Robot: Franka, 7 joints.
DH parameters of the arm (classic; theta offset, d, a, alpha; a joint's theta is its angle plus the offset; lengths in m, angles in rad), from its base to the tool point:
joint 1: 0 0.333 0 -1.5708
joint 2: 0 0 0 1.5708
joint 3: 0 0.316 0.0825 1.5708
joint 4: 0 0 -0.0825 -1.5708
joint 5: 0 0.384 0 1.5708
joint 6: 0 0 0.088 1.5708
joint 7: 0 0.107 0 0
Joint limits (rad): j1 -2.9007..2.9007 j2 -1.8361..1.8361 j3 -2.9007..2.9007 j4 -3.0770..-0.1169 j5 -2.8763..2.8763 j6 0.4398..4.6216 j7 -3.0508..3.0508
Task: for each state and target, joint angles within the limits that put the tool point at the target. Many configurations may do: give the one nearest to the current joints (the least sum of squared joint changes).
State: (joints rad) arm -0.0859 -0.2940 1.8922 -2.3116 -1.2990 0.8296 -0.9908
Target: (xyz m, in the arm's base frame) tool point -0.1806 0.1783 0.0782
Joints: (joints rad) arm 0.1186 -0.9061 2.8819 -2.5593 -1.0913 1.2385 -0.9908
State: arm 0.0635 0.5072 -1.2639 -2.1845 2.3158 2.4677 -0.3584
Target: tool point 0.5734 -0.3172 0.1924
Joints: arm 0.2473 0.8713 -0.8433 -1.8260 2.3206 2.3297 -0.3584
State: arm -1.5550 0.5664 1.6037 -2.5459 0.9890 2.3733 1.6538
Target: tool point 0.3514 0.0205 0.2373
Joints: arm -1.8379 0.6216 1.6091 -2.7673 0.9698 2.2512 1.6538
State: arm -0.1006 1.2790 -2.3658 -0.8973 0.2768 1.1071 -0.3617
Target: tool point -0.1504 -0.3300 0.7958
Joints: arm -0.4568 0.8331 -2.3809 -1.4401 0.2315 1.0512 -0.3617
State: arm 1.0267 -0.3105 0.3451 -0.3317 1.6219 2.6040 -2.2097
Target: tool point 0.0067 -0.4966 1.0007
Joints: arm 1.4829 -0.7276 0.2475 -0.1169 1.5861 2.9594 -2.2097
